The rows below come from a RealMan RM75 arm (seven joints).
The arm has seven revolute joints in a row. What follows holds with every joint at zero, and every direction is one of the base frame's. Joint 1 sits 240.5 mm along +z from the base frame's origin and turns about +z. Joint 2 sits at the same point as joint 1 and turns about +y. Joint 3 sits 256 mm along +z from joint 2 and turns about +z. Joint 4 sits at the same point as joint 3 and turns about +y. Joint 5 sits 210 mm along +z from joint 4 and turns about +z. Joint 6 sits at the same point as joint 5 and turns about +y. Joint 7 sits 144 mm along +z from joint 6 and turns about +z. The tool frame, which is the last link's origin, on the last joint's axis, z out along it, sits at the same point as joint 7; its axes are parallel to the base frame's.
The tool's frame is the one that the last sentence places.
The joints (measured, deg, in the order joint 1, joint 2, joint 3, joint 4, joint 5, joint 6, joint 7), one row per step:
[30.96 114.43 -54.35 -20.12 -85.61 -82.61 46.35]
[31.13 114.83 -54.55 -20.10 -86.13 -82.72 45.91]
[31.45 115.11 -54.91 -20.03 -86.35 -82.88 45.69]
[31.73 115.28 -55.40 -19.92 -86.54 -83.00 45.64]
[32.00 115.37 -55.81 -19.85 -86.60 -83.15 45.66]
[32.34 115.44 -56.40 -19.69 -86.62 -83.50 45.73]
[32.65 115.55 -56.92 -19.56 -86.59 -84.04 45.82]
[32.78 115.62 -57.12 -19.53 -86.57 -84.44 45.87]
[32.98 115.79 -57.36 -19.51 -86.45 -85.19 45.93]
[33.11 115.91 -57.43 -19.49 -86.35 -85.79 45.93]
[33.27 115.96 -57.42 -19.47 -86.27 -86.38 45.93]
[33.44 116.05 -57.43 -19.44 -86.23 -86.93 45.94]
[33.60 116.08 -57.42 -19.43 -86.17 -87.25 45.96]
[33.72 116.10 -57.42 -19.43 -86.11 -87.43 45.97]
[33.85 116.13 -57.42 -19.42 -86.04 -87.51 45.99]
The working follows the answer.
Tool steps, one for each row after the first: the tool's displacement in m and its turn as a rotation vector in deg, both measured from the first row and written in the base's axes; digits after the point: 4 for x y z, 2 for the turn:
[-0.0022 -0.0014 -0.0042 -0.53 -0.26 0.74]
[-0.0052 -0.0020 -0.0075 -1.09 -0.33 1.47]
[-0.0075 -0.0027 -0.0104 -1.77 -0.47 2.04]
[-0.0096 -0.0029 -0.0122 -2.29 -0.51 2.53]
[-0.0123 -0.0035 -0.0144 -3.07 -0.46 3.20]
[-0.0154 -0.0045 -0.0164 -3.87 -0.20 3.92]
[-0.0171 -0.0052 -0.0172 -4.27 0.05 4.35]
[-0.0204 -0.0064 -0.0184 -4.84 0.64 5.07]
[-0.0227 -0.0073 -0.0190 -5.16 1.14 5.60]
[-0.0249 -0.0077 -0.0189 -5.40 1.60 6.12]
[-0.0271 -0.0083 -0.0192 -5.69 2.03 6.63]
[-0.0287 -0.0082 -0.0192 -5.82 2.30 6.97]
[-0.0298 -0.0080 -0.0191 -5.88 2.47 7.19]
[-0.0309 -0.0076 -0.0191 -5.90 2.59 7.34]

Tool pose at each row, in the base's axes (x y z in m, rotation vector in deg; rounded; the steps above come from the unrounded poses):
[0.2620 0.3381 -0.0107 -145.28 8.61 47.54]
[0.2598 0.3367 -0.0149 -146.07 7.84 47.56]
[0.2567 0.3362 -0.0182 -146.81 7.13 47.82]
[0.2545 0.3355 -0.0211 -147.65 6.67 47.94]
[0.2524 0.3353 -0.0230 -148.28 6.26 48.14]
[0.2497 0.3346 -0.0251 -149.18 5.78 48.55]
[0.2466 0.3336 -0.0271 -150.01 5.29 49.27]
[0.2448 0.3329 -0.0280 -150.40 5.00 49.81]
[0.2416 0.3317 -0.0292 -150.88 4.51 50.93]
[0.2392 0.3308 -0.0297 -151.11 4.13 51.84]
[0.2371 0.3304 -0.0296 -151.28 3.70 52.67]
[0.2349 0.3298 -0.0300 -151.49 3.31 53.49]
[0.2333 0.3299 -0.0299 -151.58 3.01 53.99]
[0.2321 0.3301 -0.0298 -151.62 2.80 54.30]
[0.2311 0.3305 -0.0299 -151.62 2.66 54.53]

